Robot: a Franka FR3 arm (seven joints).
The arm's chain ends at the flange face. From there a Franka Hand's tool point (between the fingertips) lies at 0.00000 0.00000 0.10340 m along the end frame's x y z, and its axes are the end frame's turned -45 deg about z.
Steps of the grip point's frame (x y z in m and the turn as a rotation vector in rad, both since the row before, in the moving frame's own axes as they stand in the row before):
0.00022 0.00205 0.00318 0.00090 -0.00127 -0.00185
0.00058 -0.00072 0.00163 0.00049 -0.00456 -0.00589
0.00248 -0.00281 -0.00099 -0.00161 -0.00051 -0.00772
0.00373 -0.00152 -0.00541 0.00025 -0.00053 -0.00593
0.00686 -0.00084 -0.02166 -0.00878 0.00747 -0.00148
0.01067 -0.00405 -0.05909 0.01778 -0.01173 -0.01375
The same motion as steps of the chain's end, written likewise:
0.00176 0.00127 0.00318 -0.00026 -0.00153 -0.00185
0.00027 -0.00122 0.00163 -0.00288 -0.00357 -0.00589
-0.00031 -0.00390 -0.00099 -0.00150 0.00078 -0.00772
0.00162 -0.00373 -0.00541 -0.00020 -0.00055 -0.00593
0.00307 -0.00554 -0.02165 -0.00093 0.01149 -0.00148
0.00684 -0.00998 -0.05907 0.00428 -0.02087 -0.01375

